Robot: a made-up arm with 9 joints. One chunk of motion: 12 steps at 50 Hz.
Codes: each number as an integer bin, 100 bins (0 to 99) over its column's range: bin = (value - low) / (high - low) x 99, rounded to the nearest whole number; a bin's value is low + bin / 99 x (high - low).
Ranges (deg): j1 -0.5..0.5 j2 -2.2..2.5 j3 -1.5..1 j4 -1.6..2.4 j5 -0.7..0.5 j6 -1.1..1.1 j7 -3..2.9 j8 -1.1..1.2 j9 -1.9..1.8
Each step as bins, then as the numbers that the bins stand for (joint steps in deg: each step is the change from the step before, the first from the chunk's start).
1 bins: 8 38 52 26 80 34 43 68 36
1 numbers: -0.419 -0.396 -0.187 -0.549 0.270 -0.344 -0.437 0.480 -0.555
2 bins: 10 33 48 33 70 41 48 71 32
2 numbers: -0.399 -0.633 -0.288 -0.267 0.148 -0.189 -0.139 0.549 -0.704
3 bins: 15 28 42 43 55 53 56 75 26
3 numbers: -0.348 -0.871 -0.439 0.137 -0.033 0.078 0.337 0.642 -0.928
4 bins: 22 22 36 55 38 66 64 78 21
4 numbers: -0.278 -1.156 -0.591 0.622 -0.239 0.367 0.814 0.712 -1.115
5 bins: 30 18 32 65 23 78 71 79 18
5 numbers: -0.197 -1.345 -0.692 1.026 -0.421 0.633 1.231 0.735 -1.227
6 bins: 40 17 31 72 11 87 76 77 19
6 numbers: -0.096 -1.393 -0.717 1.309 -0.567 0.833 1.529 0.689 -1.190
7 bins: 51 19 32 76 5 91 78 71 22
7 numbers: 0.015 -1.298 -0.692 1.471 -0.639 0.922 1.648 0.549 -1.078
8 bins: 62 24 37 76 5 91 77 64 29
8 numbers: 0.126 -1.061 -0.566 1.471 -0.639 0.922 1.589 0.387 -0.816
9 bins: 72 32 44 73 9 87 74 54 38
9 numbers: 0.227 -0.681 -0.389 1.349 -0.591 0.833 1.410 0.155 -0.480
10 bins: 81 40 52 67 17 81 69 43 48
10 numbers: 0.318 -0.301 -0.187 1.107 -0.494 0.700 1.112 -0.101 -0.106
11 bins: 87 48 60 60 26 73 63 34 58
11 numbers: 0.379 0.079 0.015 0.824 -0.385 0.522 0.755 -0.310 0.268
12 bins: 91 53 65 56 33 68 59 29 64
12 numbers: 0.419 0.316 0.141 0.663 -0.300 0.411 0.516 -0.426 0.492
